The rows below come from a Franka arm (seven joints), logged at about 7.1 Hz.
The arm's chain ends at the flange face. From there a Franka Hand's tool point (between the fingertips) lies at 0.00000 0.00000 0.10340 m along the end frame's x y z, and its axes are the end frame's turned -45 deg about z.
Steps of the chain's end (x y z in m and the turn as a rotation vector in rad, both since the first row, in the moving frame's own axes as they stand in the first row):
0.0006, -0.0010, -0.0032, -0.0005, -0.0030, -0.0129
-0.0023, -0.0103, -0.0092, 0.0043, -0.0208, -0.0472
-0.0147, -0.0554, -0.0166, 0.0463, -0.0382, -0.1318
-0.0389, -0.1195, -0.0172, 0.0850, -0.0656, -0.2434
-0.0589, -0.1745, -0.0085, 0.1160, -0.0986, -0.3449
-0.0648, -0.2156, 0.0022, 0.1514, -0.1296, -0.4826
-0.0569, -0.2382, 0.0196, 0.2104, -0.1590, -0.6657
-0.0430, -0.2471, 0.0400, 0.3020, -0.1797, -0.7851
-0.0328, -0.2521, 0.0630, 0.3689, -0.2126, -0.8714
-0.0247, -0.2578, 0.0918, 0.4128, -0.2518, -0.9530
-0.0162, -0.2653, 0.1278, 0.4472, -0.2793, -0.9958
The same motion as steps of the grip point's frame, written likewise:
0.0009, -0.0005, -0.0032, 0.0018, -0.0025, -0.0129
0.0044, -0.0107, -0.0092, 0.0177, -0.0117, -0.0472
0.0290, -0.0558, -0.0168, 0.0598, 0.0057, -0.1318
0.0571, -0.1231, -0.0178, 0.1065, 0.0137, -0.2434
0.0803, -0.1806, -0.0097, 0.1517, 0.0123, -0.3449
0.1033, -0.2183, 0.0002, 0.1987, 0.0154, -0.4826
0.1230, -0.2346, 0.0162, 0.2612, 0.0363, -0.6657
0.1392, -0.2395, 0.0340, 0.3406, 0.0865, -0.7851
0.1477, -0.2422, 0.0543, 0.4112, 0.1105, -0.8714
0.1534, -0.2447, 0.0808, 0.4699, 0.1138, -0.9530
0.1622, -0.2471, 0.1149, 0.5137, 0.1187, -0.9958

